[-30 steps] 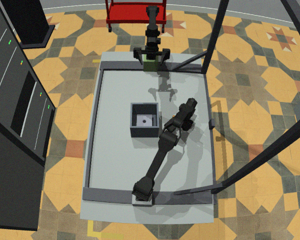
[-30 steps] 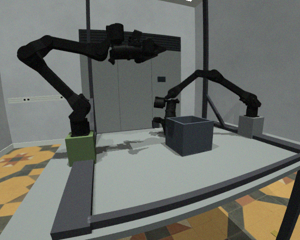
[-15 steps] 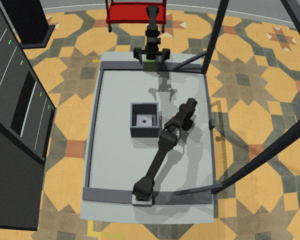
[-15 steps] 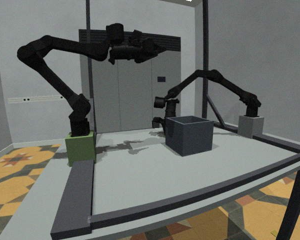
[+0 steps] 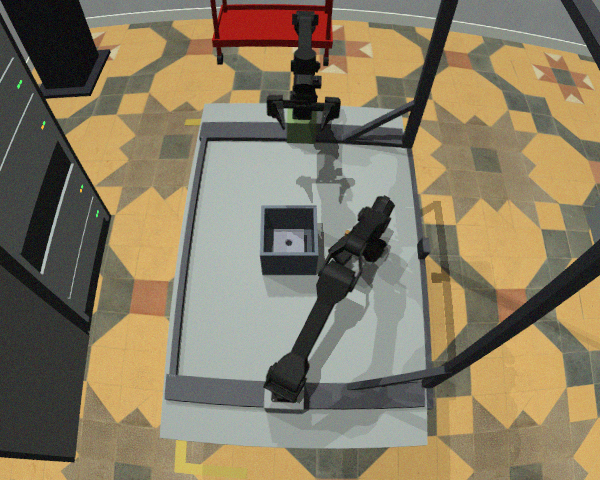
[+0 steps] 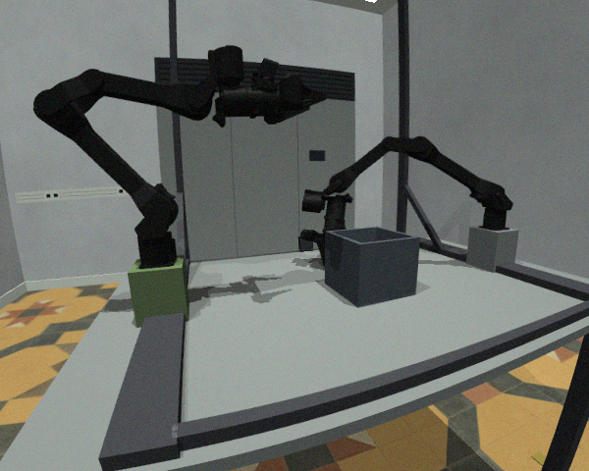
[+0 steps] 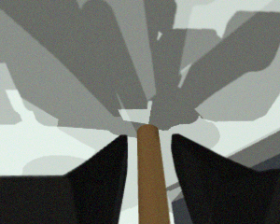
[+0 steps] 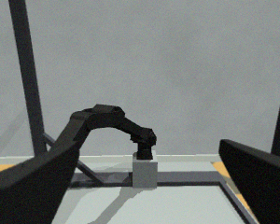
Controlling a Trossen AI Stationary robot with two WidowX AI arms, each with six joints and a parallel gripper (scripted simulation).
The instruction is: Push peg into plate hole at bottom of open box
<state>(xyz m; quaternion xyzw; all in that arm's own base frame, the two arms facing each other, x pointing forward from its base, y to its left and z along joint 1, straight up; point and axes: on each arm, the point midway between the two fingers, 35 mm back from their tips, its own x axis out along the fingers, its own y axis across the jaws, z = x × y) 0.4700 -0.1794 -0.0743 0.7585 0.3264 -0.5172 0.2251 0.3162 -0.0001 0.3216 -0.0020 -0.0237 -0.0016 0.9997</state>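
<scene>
The peg is 10 mm ahead of my left hand and 10 mm to the right of it. From my left hand the other things lie so: light plate: 180 mm ahead, 20 mm to the left.
</scene>
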